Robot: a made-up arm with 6 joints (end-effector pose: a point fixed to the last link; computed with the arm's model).
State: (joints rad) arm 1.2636 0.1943 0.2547 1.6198 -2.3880 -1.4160
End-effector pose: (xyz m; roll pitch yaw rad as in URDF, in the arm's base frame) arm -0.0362 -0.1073 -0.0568 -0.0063 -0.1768 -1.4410
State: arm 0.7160 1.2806 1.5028 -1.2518 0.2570 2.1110
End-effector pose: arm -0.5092 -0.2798 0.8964 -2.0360 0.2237 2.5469
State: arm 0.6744 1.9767 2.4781 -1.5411 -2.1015 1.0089
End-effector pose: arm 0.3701 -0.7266 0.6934 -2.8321 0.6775 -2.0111
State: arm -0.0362 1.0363 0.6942 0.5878 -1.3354 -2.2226
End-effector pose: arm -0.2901 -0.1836 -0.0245 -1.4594 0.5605 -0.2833
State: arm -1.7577 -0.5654 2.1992 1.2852 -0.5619 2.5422
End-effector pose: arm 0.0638 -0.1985 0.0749 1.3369 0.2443 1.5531
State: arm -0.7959 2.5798 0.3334 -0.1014 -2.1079 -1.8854
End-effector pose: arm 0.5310 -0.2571 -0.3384 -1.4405 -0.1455 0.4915
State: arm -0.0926 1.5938 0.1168 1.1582 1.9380 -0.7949
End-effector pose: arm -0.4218 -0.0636 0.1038 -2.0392 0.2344 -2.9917
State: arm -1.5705 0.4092 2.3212 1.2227 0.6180 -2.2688
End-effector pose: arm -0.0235 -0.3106 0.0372 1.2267 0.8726 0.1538
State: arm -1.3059 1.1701 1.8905 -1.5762 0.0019 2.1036
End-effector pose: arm -0.4169 -0.5649 -0.4879 2.2478 -0.4501 -2.9068
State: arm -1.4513 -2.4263 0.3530 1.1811 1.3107 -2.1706
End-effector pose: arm 0.3728 -0.1508 -0.1027 -2.5105 0.6626 -0.9368
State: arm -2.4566 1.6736 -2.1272 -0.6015 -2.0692 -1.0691
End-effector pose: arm 0.1818 0.5502 -0.5931 -1.1475 0.8634 -3.1065
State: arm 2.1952 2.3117 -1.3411 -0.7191 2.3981 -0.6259
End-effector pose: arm 0.6329 0.1123 0.7589 2.8030 -1.4734 2.7079
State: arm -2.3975 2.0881 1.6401 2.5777 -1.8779 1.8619
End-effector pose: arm 0.2955 -0.0236 0.1647 -1.1813 -0.8721 2.0984
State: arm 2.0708 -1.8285 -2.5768 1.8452 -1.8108 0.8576
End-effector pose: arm 0.1130 0.2904 0.2621 -2.5401 0.1315 0.8442
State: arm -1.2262 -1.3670 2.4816 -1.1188 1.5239 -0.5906
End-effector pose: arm -0.1408 -0.2672 0.9969 2.4908 -0.0539 -2.4105
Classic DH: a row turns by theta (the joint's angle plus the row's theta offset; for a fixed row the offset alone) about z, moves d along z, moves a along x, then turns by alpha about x. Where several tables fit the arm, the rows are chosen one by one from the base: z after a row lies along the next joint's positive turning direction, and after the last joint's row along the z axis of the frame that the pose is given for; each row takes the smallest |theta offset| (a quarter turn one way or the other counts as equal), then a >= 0, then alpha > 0; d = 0 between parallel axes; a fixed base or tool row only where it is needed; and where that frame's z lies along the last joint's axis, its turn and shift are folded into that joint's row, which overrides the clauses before.
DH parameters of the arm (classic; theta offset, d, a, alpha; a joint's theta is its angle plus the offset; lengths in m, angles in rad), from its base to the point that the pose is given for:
base (fixed): -1.5708 0.1481 0 1.5708
joint 1: 0 -0.0284 0.0386 -1.5708
joint 2: 0 0.1381 -0.0708 -1.5708
joint 3: 1.5708 -0.3899 0.019 1.5708
joint 4: -1.5708 -0.1127 0.0933 1.5708
joint 5: 1.5708 -0.4202 0.0208 -1.5708
joint 6: 0 0.2068 0.0848 1.5708
tool (fixed): 1.5708 -0.0871 0 0

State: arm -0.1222 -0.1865 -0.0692 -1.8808 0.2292 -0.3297
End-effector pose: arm -0.8213 0.2101 0.3057 2.1314 1.1378 2.2446
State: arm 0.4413 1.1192 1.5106 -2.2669 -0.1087 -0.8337
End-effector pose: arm -0.2133 -0.6623 0.5687 1.2031 0.0351 -2.8508
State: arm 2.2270 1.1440 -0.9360 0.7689 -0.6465 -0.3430
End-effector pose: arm 0.2661 0.1454 0.3117 -1.7619 1.2223 1.0969
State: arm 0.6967 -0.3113 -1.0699 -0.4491 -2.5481 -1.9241
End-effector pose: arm -0.7476 0.1289 0.0503 -0.2837 -0.3397 2.4019
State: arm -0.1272 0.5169 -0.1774 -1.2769 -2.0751 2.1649
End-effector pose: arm -0.6796 -0.5107 0.1982 1.0112 -0.5352 -1.2590
